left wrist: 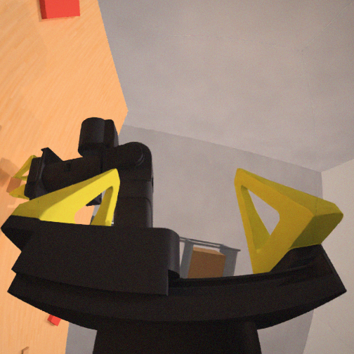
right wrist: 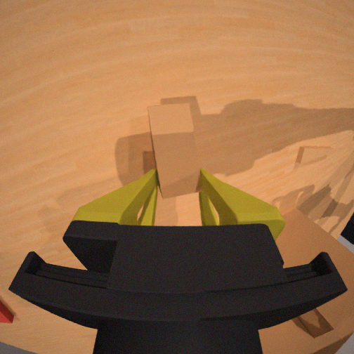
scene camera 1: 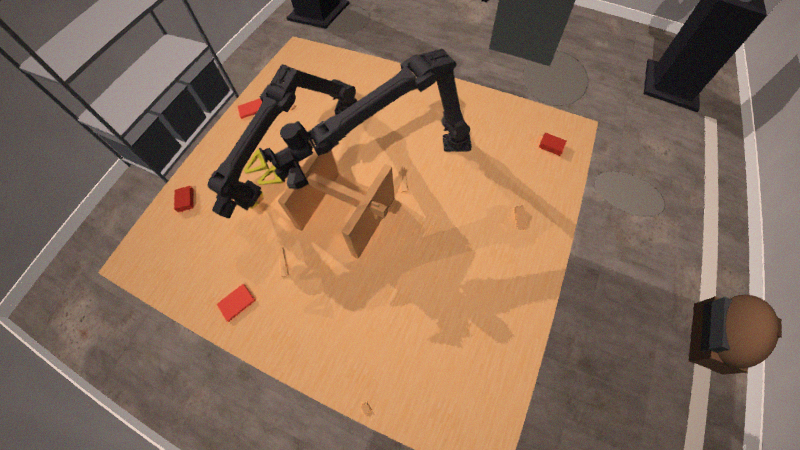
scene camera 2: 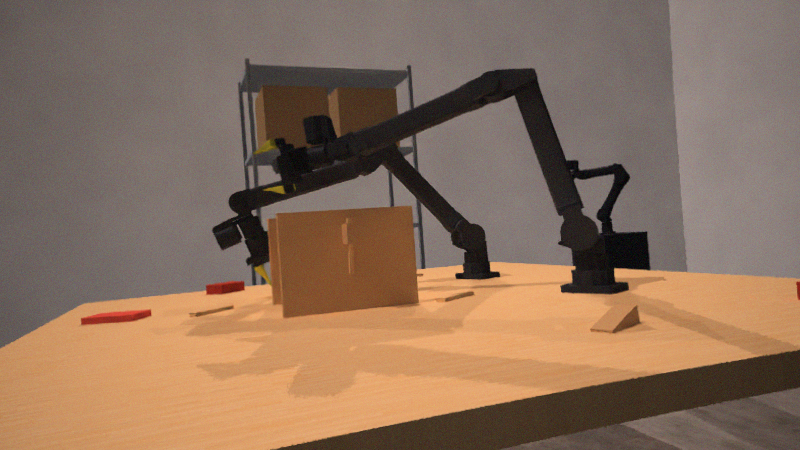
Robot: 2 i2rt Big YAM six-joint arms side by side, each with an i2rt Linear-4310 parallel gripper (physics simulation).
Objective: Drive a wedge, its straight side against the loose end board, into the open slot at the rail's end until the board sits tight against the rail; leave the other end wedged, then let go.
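Frame: origin at the left arm's base, x ahead, y left, z up, level; metres.
Seen in the pictures: left gripper, fingertip midpoint: [scene camera 1: 251,177] [scene camera 2: 258,171]; right gripper, fingertip midpoint: [scene camera 1: 259,199]; left arm's base, link origin: [scene camera 1: 456,143] [scene camera 2: 594,291]; right arm's base, link origin: [scene camera 2: 477,277].
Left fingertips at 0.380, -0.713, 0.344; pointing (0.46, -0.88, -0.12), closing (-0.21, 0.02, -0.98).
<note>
Offsets run from my left fingertips to a thing's top centre, as dx, dy, dz. Level surfaces: height alone.
Two upright brown boards stand with the rail {-0.049, +0.239, -0.148} [scene camera 1: 337,189] between them. The near board {+0.013, +0.354, -0.127} [scene camera 1: 358,235] [scene camera 2: 313,268] has the rail's end and a thin upright wedge piece {+0.025, +0.378, -0.146} [scene camera 2: 351,257] standing out of its face. The far board {-0.112, +0.122, -0.127} [scene camera 1: 299,209] [right wrist: 300,245] has the rail's slotted end [right wrist: 316,322] at its outer face, low right in the right wrist view. My right gripper [right wrist: 177,174] is shut on a tan wedge [right wrist: 175,150], held above the table and apart from that board. My left gripper [scene camera 1: 252,175] [scene camera 2: 259,171] [left wrist: 176,174] is open and empty, higher up, near the right arm.
Loose wood pieces lie on the table {dz -0.344} [scene camera 1: 447,380]: one {+0.154, +0.013, -0.335} [scene camera 1: 284,263] [scene camera 2: 211,310], one {-0.197, +0.470, -0.335} [scene camera 1: 403,181] [scene camera 2: 455,296], one {-0.001, +0.928, -0.316} [scene camera 1: 521,217] [scene camera 2: 618,319] and one {+0.663, +0.335, -0.335} [scene camera 1: 366,408]. Red blocks {+0.312, -0.151, -0.329} [scene camera 1: 236,302] {-0.136, -0.473, -0.314} [scene camera 1: 183,198] {-0.649, -0.269, -0.329} [scene camera 1: 249,108] {-0.356, +1.137, -0.314} [scene camera 1: 552,143] lie around.
</note>
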